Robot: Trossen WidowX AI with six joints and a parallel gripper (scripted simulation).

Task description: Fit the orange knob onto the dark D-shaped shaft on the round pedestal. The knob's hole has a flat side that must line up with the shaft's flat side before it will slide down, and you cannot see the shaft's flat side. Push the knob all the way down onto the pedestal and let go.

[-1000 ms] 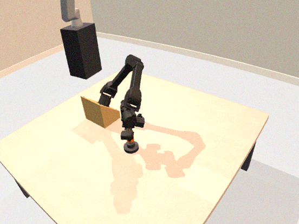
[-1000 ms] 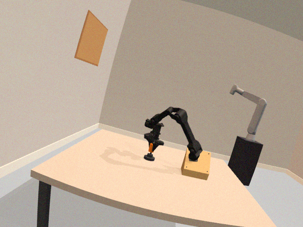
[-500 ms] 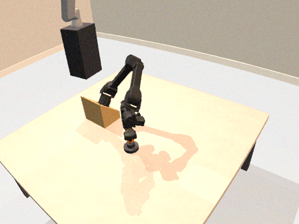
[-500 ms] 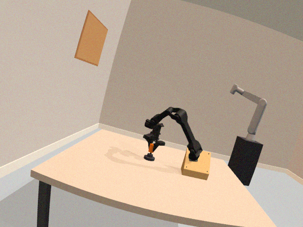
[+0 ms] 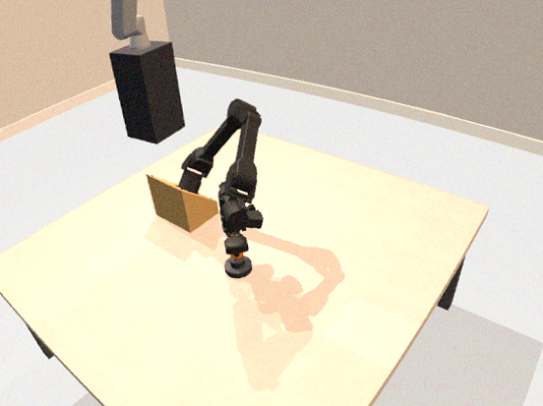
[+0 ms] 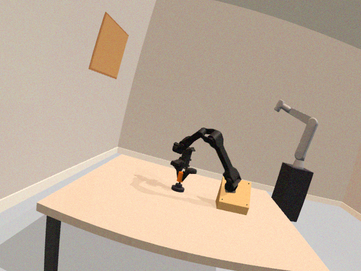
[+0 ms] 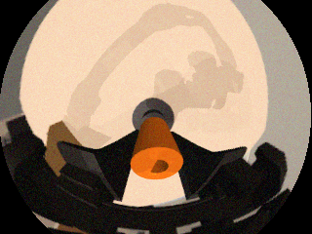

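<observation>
The orange knob lies 20 mm above my gripper tip. The rest, counted from my gripper tip: dark round pedestal (40 mm below).
</observation>
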